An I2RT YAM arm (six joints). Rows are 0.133 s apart.
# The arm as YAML. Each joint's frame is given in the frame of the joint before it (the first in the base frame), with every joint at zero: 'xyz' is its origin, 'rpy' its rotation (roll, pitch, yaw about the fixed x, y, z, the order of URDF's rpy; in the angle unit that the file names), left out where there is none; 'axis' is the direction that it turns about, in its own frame. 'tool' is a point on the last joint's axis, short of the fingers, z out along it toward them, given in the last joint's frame.
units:
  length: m
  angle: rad
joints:
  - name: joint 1
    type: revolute
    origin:
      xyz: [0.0, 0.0, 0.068]
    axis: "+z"
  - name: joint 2
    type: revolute
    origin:
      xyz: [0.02, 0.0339, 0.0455]
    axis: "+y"
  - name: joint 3
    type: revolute
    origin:
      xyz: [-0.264, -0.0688, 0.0]
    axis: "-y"
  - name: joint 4
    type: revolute
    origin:
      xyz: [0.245, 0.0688, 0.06]
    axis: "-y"
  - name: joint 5
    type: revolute
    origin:
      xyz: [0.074, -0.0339, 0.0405]
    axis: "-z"
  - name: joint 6
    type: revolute
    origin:
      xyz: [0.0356, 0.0, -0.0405]
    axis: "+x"
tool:
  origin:
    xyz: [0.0, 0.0, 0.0]
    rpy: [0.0, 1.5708, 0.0]
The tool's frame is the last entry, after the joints.
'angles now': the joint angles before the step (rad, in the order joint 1, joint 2, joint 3, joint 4, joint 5, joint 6). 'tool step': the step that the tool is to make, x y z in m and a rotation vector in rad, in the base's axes. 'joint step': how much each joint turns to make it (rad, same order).
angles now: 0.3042 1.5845 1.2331 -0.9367 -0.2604 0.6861
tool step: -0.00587 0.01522 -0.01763 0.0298 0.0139 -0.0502
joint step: 0.0534 0.0000 -0.0740 0.0995 -0.0011 0.1125
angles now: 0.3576 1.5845 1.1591 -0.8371 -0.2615 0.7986
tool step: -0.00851 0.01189 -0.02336 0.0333 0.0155 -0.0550
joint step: 0.0466 0.0000 -0.0992 0.1262 -0.0027 0.1118
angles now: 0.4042 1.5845 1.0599 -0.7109 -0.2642 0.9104
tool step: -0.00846 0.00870 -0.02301 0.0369 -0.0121 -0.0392
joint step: 0.0381 0.0000 -0.1045 0.1530 0.0004 0.0854
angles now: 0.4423 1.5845 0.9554 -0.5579 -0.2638 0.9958
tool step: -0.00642 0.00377 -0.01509 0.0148 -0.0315 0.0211
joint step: 0.0210 0.0004 -0.0717 0.1068 0.0004 -0.0003
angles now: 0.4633 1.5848 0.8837 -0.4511 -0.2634 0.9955
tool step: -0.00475 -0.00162 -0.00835 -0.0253 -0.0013 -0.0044
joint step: 0.0053 0.0000 -0.0344 0.0241 0.0251 -0.0004
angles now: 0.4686 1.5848 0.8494 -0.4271 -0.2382 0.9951
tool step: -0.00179 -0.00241 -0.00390 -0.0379 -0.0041 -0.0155
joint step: 0.0000 0.0008 -0.0130 0.0004 0.0389 0.0004
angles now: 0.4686 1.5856 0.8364 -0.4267 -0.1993 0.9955
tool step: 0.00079 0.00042 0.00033 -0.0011 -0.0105 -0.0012
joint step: 0.0008 0.0000 0.0000 0.0088 0.0061 -0.0004
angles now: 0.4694 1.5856 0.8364 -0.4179 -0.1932 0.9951
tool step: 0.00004 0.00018 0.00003 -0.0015 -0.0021 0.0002
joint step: 0.0008 0.0000 0.0000 0.0011 0.0023 -0.0004
